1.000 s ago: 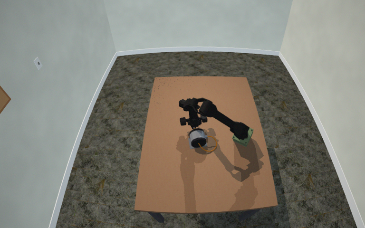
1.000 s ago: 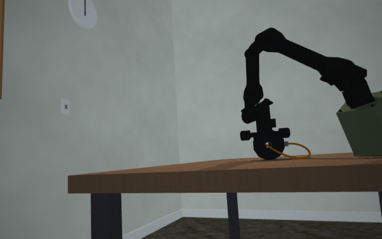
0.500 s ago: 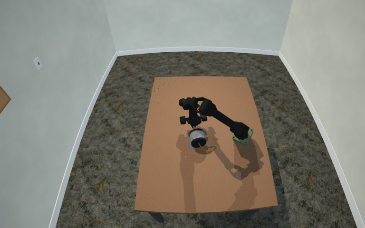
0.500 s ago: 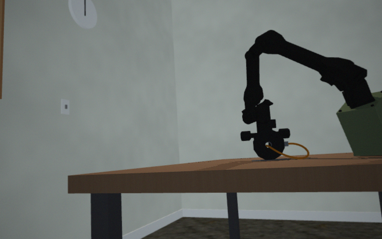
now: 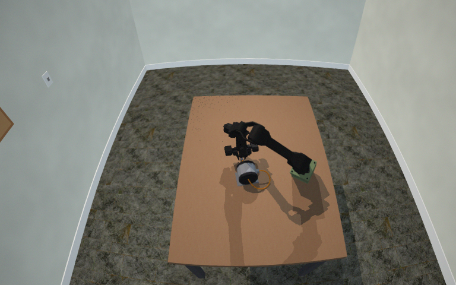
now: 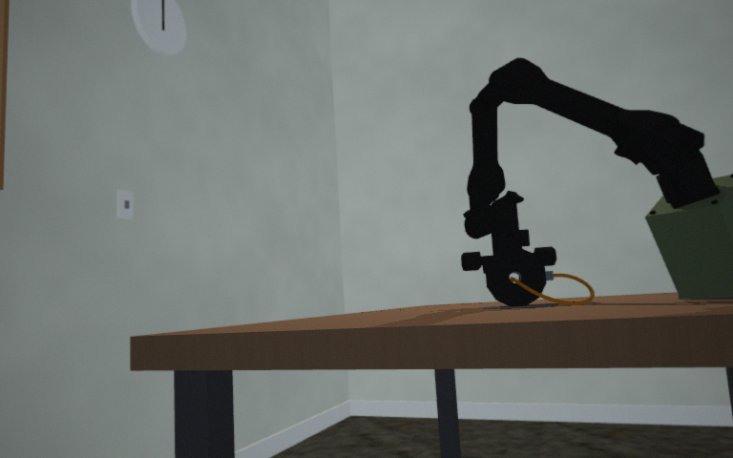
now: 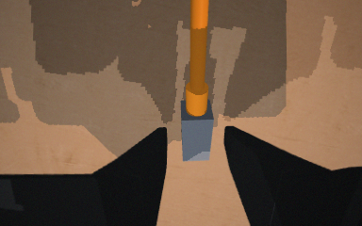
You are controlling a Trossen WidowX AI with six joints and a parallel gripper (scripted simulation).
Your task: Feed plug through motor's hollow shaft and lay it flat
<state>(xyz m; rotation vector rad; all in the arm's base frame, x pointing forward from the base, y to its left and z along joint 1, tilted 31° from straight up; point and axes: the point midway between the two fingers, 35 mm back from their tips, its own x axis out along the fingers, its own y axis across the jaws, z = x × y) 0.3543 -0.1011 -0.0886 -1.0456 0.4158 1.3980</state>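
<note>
My hand is 1 cm to the right of the plug and 3 cm above it. The rest, counted from my hand: orange cable: 1 cm behind, 3 cm to the left, 2 cm below; grey stub: 10 cm behind, 10 cm to the left, 1 cm above.
</note>
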